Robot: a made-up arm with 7 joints.
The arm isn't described. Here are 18 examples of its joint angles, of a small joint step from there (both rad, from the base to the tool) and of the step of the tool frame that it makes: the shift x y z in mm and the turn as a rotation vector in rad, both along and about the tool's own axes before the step.
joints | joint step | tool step
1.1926 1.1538 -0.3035 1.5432 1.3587 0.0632 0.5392 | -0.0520 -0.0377 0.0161 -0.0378 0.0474 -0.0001 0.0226 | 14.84 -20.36 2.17 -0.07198 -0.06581 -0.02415
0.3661 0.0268 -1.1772 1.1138 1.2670 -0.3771 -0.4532 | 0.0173 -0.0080 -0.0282 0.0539 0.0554 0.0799 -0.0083 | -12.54 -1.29 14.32 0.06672 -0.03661 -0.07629
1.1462 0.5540 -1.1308 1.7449 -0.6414 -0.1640 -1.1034 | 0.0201 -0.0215 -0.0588 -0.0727 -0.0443 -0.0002 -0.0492 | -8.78 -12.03 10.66 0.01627 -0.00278 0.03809
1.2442 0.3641 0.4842 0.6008 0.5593 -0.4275 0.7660 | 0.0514 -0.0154 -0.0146 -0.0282 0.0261 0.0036 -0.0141 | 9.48 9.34 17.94 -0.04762 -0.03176 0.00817
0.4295 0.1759 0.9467 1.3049 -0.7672 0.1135 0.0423 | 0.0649 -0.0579 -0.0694 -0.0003 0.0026 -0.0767 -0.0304 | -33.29 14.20 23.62 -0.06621 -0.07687 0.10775
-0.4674 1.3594 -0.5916 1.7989 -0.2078 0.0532 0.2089 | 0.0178 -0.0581 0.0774 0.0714 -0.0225 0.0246 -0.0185 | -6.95 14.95 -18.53 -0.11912 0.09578 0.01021
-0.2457 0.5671 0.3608 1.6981 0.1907 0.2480 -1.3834 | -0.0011 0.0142 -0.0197 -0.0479 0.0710 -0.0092 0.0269 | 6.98 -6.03 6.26 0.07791 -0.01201 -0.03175
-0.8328 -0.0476 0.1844 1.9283 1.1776 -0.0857 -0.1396 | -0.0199 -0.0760 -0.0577 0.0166 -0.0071 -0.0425 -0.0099 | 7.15 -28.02 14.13 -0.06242 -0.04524 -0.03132
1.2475 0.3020 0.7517 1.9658 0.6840 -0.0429 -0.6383 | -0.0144 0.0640 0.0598 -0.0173 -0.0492 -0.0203 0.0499 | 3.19 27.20 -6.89 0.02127 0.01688 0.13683
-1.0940 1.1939 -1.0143 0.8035 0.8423 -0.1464 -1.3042 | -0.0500 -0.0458 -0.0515 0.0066 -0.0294 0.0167 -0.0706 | -12.93 -34.68 5.82 0.04886 0.03348 0.06759
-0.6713 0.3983 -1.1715 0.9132 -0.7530 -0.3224 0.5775 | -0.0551 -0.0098 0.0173 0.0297 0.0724 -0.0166 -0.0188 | -8.75 17.39 10.04 -0.11060 -0.02382 0.05998
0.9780 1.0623 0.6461 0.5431 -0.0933 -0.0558 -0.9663 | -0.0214 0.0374 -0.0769 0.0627 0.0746 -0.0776 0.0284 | -8.48 22.13 -2.76 -0.07983 -0.12023 0.07665
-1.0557 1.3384 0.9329 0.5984 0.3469 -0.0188 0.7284 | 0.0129 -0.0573 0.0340 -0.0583 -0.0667 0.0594 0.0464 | 15.47 -31.98 15.95 0.00530 -0.08388 -0.13654
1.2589 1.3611 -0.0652 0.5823 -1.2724 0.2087 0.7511 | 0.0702 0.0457 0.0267 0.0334 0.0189 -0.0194 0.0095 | 22.48 -27.97 -9.60 -0.09648 -0.04468 -0.02886
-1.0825 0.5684 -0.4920 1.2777 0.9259 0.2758 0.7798 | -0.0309 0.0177 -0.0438 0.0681 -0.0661 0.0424 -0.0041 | -0.98 0.06 14.59 0.08791 0.00226 -0.08631
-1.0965 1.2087 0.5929 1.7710 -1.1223 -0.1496 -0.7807 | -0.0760 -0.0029 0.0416 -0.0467 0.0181 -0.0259 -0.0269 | -8.89 -13.64 3.24 0.01372 -0.05554 0.00355
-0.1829 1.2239 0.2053 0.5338 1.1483 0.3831 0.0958 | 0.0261 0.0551 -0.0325 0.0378 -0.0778 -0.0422 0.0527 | -28.30 13.89 -5.51 0.06639 0.06233 0.13339
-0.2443 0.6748 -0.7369 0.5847 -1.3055 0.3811 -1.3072 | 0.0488 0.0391 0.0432 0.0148 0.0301 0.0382 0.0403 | 27.22 -9.83 19.24 0.11608 0.05498 -0.05522
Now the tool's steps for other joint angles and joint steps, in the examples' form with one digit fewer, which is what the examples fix.
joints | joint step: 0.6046 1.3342 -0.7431 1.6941 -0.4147 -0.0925 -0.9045 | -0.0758 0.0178 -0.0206 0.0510 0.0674 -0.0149 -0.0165
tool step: -21.6 -1.9 -3.0 -0.0197 -0.1171 -0.0419
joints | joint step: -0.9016 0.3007 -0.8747 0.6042 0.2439 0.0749 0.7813 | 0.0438 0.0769 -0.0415 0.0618 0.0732 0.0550 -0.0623
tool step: -16.7 -16.6 -27.8 -0.0761 0.0556 -0.0397
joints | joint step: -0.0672 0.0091 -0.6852 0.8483 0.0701 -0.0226 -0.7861 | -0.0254 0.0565 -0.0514 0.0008 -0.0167 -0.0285 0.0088
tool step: 17.9 -17.5 -8.6 0.0486 0.0305 0.0576
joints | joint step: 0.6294 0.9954 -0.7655 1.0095 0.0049 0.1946 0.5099 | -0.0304 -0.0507 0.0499 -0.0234 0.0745 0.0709 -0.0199
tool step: -0.2 9.2 14.4 -0.0724 -0.1171 -0.0455
